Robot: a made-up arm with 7 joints. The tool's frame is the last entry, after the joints. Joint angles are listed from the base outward. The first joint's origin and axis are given. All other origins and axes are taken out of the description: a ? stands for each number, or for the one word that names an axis. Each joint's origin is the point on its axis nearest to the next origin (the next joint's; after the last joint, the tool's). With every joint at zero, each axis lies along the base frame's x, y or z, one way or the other. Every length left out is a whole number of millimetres.
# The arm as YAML. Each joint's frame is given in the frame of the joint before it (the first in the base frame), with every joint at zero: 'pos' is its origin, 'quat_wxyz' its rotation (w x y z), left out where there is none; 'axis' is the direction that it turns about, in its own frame. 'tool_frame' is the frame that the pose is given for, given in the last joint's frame.
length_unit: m
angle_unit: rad
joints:
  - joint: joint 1
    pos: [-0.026, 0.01, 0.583]
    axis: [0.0, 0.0, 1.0]
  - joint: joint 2
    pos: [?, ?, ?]
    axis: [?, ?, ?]
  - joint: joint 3
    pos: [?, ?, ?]
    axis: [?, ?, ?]
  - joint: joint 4
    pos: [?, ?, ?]
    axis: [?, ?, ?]
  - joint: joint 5
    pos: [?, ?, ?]
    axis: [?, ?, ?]
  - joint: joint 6
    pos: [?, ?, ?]
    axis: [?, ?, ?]
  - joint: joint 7
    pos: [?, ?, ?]
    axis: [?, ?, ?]
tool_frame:
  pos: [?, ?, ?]
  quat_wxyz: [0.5, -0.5, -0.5, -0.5]
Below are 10 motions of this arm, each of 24 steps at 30 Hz.
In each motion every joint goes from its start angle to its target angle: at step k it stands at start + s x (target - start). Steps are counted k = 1, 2, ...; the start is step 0. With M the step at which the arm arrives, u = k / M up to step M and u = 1 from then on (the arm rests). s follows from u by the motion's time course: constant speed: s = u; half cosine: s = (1 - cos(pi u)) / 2; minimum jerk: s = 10 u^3 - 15 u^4 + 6 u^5.
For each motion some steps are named. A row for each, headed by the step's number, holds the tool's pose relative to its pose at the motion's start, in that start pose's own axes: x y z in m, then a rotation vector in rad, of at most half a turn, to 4 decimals.
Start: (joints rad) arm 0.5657 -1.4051 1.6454 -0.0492 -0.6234 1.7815 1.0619
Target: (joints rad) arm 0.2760 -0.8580 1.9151 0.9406 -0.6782 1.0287 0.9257
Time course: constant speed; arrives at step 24
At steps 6, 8, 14, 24:
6: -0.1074 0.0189 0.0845 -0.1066 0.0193 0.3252
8: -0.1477 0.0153 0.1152 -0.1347 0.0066 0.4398
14: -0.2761 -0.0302 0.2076 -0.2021 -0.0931 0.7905
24: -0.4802 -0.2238 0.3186 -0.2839 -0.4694 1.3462

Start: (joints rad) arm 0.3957 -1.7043 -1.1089 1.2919 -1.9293 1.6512 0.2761
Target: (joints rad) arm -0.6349 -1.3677 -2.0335 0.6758 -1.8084 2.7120 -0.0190
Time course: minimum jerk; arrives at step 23
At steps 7, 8, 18, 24:
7: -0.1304 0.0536 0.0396 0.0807 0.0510 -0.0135
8: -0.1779 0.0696 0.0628 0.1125 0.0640 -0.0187
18: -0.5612 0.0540 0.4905 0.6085 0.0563 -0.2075
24: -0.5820 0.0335 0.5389 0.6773 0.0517 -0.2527

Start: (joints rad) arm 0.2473 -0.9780 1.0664 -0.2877 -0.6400 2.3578 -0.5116
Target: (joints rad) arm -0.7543 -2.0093 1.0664 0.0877 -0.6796 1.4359 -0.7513
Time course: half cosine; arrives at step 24
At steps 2, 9, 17, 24:
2: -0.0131 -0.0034 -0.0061 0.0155 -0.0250 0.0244
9: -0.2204 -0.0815 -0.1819 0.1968 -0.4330 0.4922
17: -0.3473 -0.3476 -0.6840 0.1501 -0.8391 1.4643
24: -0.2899 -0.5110 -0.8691 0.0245 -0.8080 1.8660

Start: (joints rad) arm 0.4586 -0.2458 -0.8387 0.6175 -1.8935 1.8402 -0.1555
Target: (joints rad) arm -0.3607 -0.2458 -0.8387 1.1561 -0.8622 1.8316 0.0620
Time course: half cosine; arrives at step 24
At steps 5, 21, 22, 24:
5: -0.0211 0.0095 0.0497 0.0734 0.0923 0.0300
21: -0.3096 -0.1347 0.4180 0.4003 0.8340 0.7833
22: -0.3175 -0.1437 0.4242 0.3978 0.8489 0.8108
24: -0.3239 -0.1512 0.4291 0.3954 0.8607 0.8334

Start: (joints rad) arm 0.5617 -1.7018 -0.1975 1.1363 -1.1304 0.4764 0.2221
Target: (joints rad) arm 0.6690 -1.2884 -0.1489 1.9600 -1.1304 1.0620 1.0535
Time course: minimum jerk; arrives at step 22
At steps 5, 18, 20, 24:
5: -0.0107 -0.0093 0.0086 0.0230 0.0402 -0.0321
18: -0.1861 -0.1310 0.1120 0.4462 0.4876 -0.2255
20: -0.1962 -0.1368 0.1165 0.4701 0.5072 -0.2254
24: -0.1979 -0.1378 0.1173 0.4742 0.5106 -0.2253

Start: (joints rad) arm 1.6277 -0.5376 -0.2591 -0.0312 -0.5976 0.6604 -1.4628
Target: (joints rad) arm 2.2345 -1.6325 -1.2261 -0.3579 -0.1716 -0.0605 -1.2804
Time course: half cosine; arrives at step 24
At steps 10, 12, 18, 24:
10: 0.3620 0.0246 0.1625 0.2840 -0.2551 -0.1484
12: 0.4872 -0.0191 0.2335 0.3437 -0.3733 -0.1947
18: 0.7597 -0.2561 0.4708 0.3928 -0.7504 -0.2978
24: 0.8238 -0.3893 0.5883 0.3613 -0.9218 -0.3267

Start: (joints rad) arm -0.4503 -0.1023 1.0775 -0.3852 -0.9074 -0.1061 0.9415
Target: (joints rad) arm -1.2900 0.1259 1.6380 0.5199 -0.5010 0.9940 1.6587
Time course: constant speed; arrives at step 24
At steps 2, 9, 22, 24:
2: -0.0234 -0.0086 0.0255 0.0650 -0.0018 -0.0282
9: -0.1312 -0.0262 0.0979 0.2914 -0.0020 -0.0533
22: -0.3876 0.0256 0.1335 0.5781 0.0666 0.1598
24: -0.4263 0.0450 0.1254 0.5957 0.0914 0.2110

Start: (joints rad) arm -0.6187 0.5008 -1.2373 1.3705 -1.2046 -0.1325 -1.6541
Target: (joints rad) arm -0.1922 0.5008 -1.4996 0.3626 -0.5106 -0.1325 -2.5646
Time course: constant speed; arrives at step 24
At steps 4, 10, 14, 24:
4: -0.0506 -0.0154 0.0021 -0.0915 -0.0523 -0.1323
10: -0.1195 -0.0358 0.0146 -0.2850 -0.1401 -0.2943
14: -0.1607 -0.0480 0.0286 -0.4462 -0.2018 -0.3698
24: -0.2466 -0.0755 0.0828 -0.9280 -0.3519 -0.4104

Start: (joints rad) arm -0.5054 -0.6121 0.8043 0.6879 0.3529 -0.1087 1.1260
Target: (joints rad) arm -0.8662 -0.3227 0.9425 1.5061 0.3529 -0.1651 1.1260
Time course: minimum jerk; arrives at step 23
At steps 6, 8, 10, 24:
6: -0.0009 0.0172 -0.0172 -0.0570 0.0268 0.0091
8: -0.0019 0.0357 -0.0366 -0.1153 0.0557 0.0180
10: -0.0034 0.0601 -0.0642 -0.1898 0.0952 0.0290
24: -0.0112 0.1694 -0.2189 -0.5079 0.3062 0.0781

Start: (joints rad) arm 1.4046 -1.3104 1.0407 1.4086 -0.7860 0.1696 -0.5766
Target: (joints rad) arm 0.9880 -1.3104 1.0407 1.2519 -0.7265 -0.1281 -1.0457
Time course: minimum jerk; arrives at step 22
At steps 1, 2, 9, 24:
1: -0.0003 -0.0001 -0.0002 0.0001 0.0000 0.0000
2: -0.0020 -0.0005 -0.0012 0.0010 0.0001 -0.0004
9: -0.1094 -0.0204 -0.0516 0.0560 0.0039 -0.0271
24: -0.3508 -0.0349 -0.1016 0.1725 -0.0063 -0.1383

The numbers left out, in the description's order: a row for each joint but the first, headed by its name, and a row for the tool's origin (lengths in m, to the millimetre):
joint 2: xyz -0.004 -0.032 0.0, axis 0.0 -1.0 0.0
joint 3: xyz 0.009 0.0 0.441, axis 0.0 0.0 1.0
joint 4: xyz 0.012 0.111 0.0, axis 0.0 1.0 0.0
joint 5: xyz -0.002 0.0 0.407, axis 0.0 0.0 1.0
joint 6: xyz 0.018 -0.084 0.0, axis 0.0 -1.0 0.0
joint 7: xyz 0.043 0.0 0.12, axis 1.0 0.0 0.0
tool: xyz 0.0 0.014 -0.014

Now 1 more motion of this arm.
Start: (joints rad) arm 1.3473 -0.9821 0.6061 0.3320 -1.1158 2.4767 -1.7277
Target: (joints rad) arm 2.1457 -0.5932 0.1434 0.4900 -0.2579 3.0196 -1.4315
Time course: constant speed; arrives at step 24
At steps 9, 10, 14, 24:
9: 0.0860 0.0661 -0.1372 -0.3775 0.3990 0.1332
10: 0.0933 0.0708 -0.1529 -0.4173 0.4430 0.1501
14: 0.1181 0.0853 -0.2155 -0.5721 0.6178 0.2233
24: 0.1519 0.0943 -0.3650 -0.9292 1.0363 0.4556

